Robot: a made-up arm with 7 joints.
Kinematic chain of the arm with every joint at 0, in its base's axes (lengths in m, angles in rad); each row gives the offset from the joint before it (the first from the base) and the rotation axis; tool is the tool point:
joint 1: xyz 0 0 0.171 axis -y
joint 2: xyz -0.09 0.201 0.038 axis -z
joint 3: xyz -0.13 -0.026 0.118 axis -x
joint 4: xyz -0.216 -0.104 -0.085 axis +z
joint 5: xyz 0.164 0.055 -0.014 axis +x
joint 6: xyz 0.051 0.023 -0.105 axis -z
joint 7: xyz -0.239 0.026 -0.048 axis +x
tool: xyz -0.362 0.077 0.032
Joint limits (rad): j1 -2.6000..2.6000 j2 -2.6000..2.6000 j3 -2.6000..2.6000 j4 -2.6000..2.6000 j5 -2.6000..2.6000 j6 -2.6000..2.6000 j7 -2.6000..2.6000
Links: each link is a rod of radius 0.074 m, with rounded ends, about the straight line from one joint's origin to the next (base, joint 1, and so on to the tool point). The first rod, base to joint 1, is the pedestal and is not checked.
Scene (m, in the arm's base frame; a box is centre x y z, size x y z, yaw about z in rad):
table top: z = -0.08
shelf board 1: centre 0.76 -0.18 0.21 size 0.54 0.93 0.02 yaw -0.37
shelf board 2: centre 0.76 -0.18 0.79 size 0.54 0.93 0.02 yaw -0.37
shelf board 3: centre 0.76 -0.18 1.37 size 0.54 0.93 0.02 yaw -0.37
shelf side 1: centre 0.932 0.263 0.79 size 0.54 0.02 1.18 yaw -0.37
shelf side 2: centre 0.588 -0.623 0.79 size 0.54 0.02 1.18 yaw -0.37
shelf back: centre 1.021 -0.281 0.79 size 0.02 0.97 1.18 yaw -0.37
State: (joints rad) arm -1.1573 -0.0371 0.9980 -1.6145 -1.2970 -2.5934 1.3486
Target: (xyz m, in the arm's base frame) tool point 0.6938 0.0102 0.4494
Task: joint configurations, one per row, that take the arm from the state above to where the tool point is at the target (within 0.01 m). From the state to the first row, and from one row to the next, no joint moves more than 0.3 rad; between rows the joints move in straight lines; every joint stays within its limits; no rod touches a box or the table.
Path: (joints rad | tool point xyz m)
1: -0.9217 -0.0223 0.9149 -1.4413 -1.3999 -2.4238 1.3241 | 0.4821 -0.0896 1.0683
2: -0.6862 -0.0076 0.8319 -1.2681 -1.5029 -2.2541 1.2996 | 0.3273 -0.0227 1.0512
3: -0.5886 0.0792 0.8068 -0.9834 -1.6186 -2.3313 1.3056 | 0.3706 -0.0144 0.9177
4: -0.4911 0.1659 0.7817 -0.6987 -1.7344 -2.4084 1.3115 | 0.3921 0.0117 0.7655
5: -0.3936 0.2527 0.7567 -0.4140 -1.8502 -2.4856 1.3175 | 0.3938 0.0598 0.6058
6: -0.2960 0.3395 0.7316 -0.1293 -1.9660 -2.5627 1.3234 | 0.3791 0.1323 0.4494
7: -0.5561 0.2151 0.7675 -0.3396 -1.8765 -2.5347 1.3225 | 0.4671 0.0844 0.4745
8: -0.8163 0.0907 0.8034 -0.5500 -1.7870 -2.5066 1.3216 | 0.5757 0.0455 0.4773
9: -1.0764 -0.0336 0.8393 -0.7603 -1.6975 -2.4785 1.3207 | 0.6938 0.0102 0.4494

